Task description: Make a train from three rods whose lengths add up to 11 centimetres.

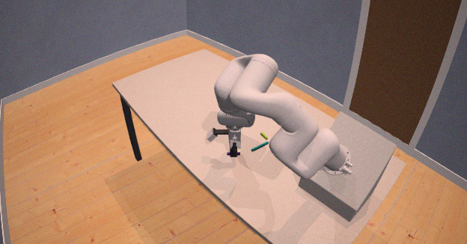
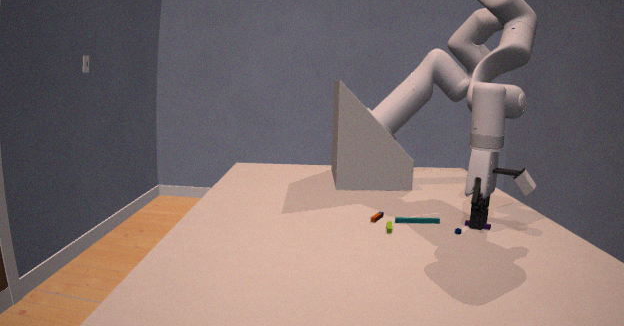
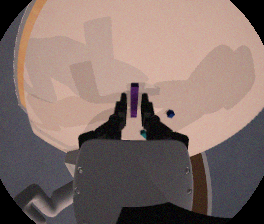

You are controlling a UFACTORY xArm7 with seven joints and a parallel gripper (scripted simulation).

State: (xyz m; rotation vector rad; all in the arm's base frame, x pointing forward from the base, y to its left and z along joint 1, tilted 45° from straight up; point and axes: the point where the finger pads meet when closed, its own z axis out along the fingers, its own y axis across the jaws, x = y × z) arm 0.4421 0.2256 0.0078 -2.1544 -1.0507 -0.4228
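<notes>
The purple rod lies 2 cm below my hand. The rest, counted from my hand: turquoise rod: 4 cm behind, 13 cm to the right, 2 cm below; then orange rod: 7 cm behind, 22 cm to the right, 2 cm below; then lime rod: 20 cm to the right, 2 cm below.
</notes>
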